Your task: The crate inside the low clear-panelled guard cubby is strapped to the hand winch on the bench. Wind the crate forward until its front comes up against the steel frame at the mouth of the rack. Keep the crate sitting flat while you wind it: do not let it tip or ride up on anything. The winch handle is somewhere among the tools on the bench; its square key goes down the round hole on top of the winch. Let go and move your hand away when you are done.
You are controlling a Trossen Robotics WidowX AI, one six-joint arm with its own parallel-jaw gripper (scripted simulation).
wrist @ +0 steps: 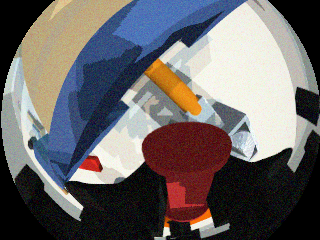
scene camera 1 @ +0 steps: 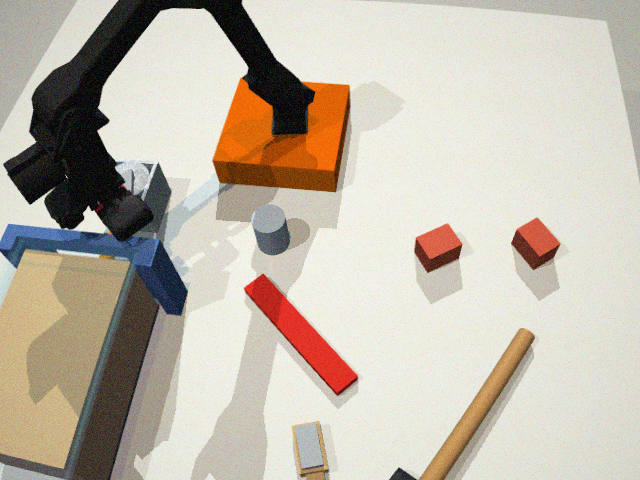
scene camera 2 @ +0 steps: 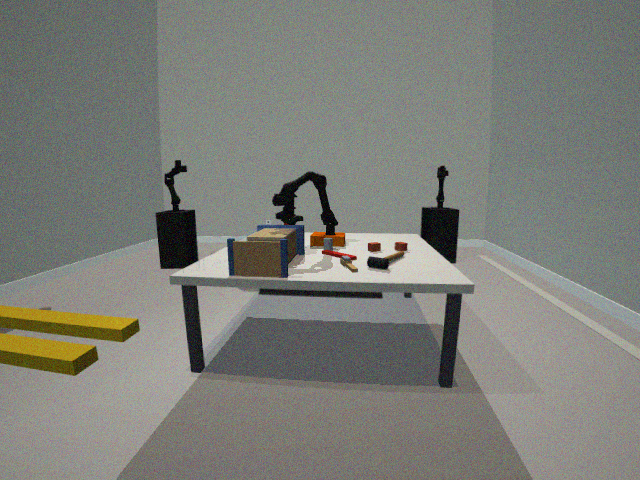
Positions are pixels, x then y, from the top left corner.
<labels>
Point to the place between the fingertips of my gripper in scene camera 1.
121,220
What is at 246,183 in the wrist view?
My gripper.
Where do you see a red knob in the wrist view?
At 189,153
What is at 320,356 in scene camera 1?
A red flat bar.
</labels>
